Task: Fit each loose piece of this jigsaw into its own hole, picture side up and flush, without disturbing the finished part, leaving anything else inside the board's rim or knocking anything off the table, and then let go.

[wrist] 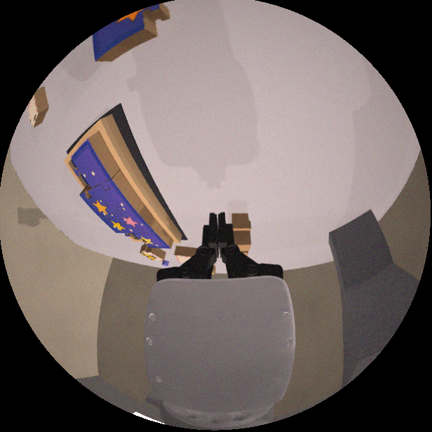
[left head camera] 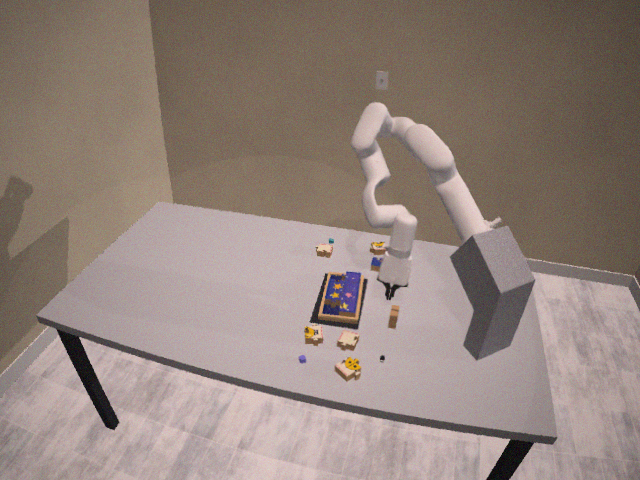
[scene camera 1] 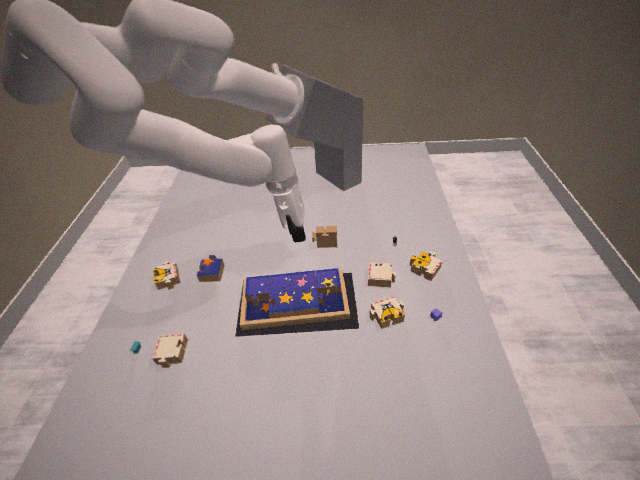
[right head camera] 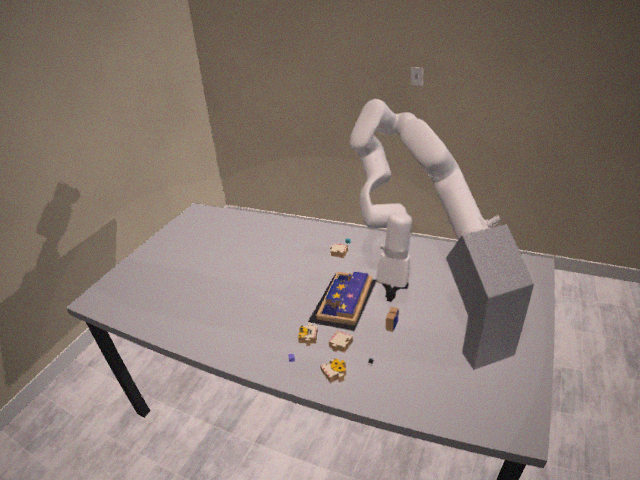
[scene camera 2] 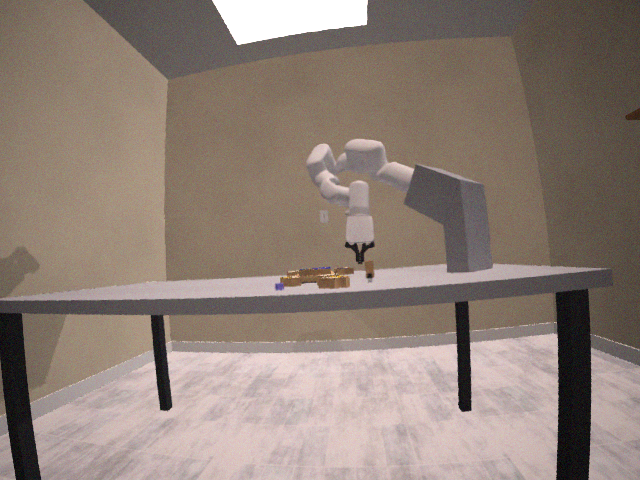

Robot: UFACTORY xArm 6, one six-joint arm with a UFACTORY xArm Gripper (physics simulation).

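Observation:
My gripper [left head camera: 389, 297] [right head camera: 390, 299] [scene camera 1: 298, 240] [scene camera 2: 360, 261] [wrist: 217, 221] is shut and empty, above the table beside a loose wooden piece [left head camera: 393, 316] [right head camera: 392, 319] [scene camera 1: 326, 236] [scene camera 2: 369, 268] [wrist: 241, 233]. That piece stands upright on its edge, apart from the fingers; its blue picture side shows in the right head view. Another loose blue piece with an orange star [left head camera: 376, 264] [scene camera 1: 210, 269] [wrist: 125, 35] lies flat, picture up, and is hidden in the right head view. The jigsaw board [left head camera: 338, 318] [right head camera: 336, 319] [scene camera 1: 294, 322] holds finished starry pieces, with recessed gaps towards both near corners in scene camera 1.
Cream pieces [scene camera 1: 170, 349] [scene camera 1: 381, 274] and yellow-printed pieces [scene camera 1: 165, 275] [scene camera 1: 427, 264] [scene camera 1: 387, 312] lie around the board. A teal block [scene camera 1: 135, 346], a purple block [scene camera 1: 436, 314] and a small black object [scene camera 1: 394, 240] lie farther out. The grey arm mount [left head camera: 498, 289] stands at the right.

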